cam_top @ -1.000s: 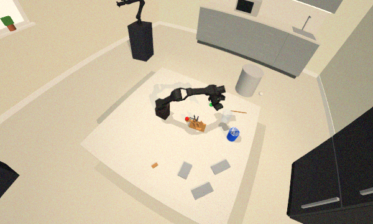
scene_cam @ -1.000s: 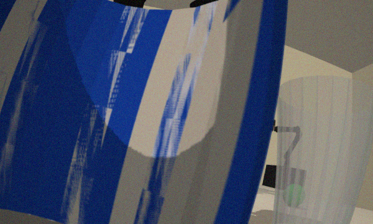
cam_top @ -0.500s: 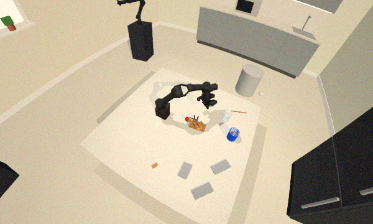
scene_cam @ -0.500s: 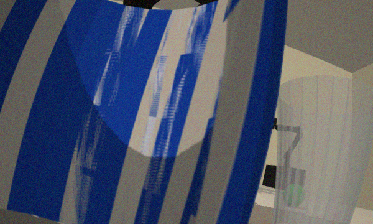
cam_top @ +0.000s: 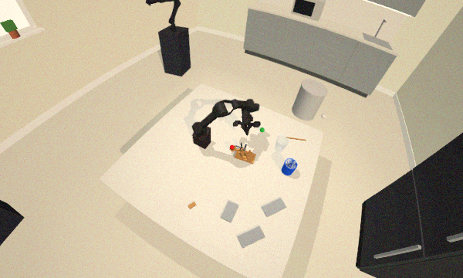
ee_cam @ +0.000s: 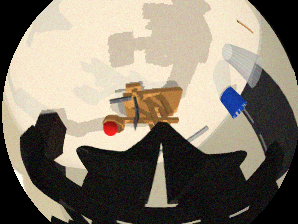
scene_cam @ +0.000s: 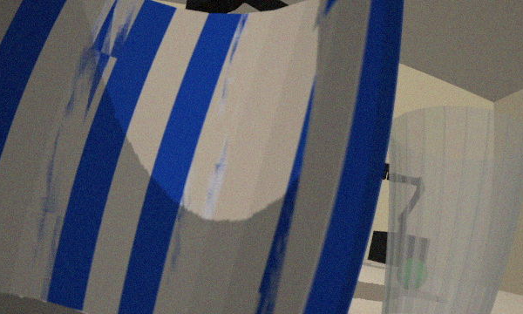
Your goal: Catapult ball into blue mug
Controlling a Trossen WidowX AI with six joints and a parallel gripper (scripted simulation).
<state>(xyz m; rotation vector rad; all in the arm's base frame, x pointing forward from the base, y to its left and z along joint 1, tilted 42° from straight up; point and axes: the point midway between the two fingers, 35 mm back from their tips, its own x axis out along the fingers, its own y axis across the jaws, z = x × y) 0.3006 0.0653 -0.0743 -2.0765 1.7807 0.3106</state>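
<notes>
Now: the red ball 90 mm to the right of my gripper tip, 80 mm behind it and 70 mm below it. Round my gripper tip: clear glass: 250 mm ahead, 100 mm below, 80 mm to the left; then green ball: 210 mm to the left, 110 mm below, 90 mm ahead; then wooden catapult: 80 mm below, 70 mm to the right, 10 mm behind.
</notes>
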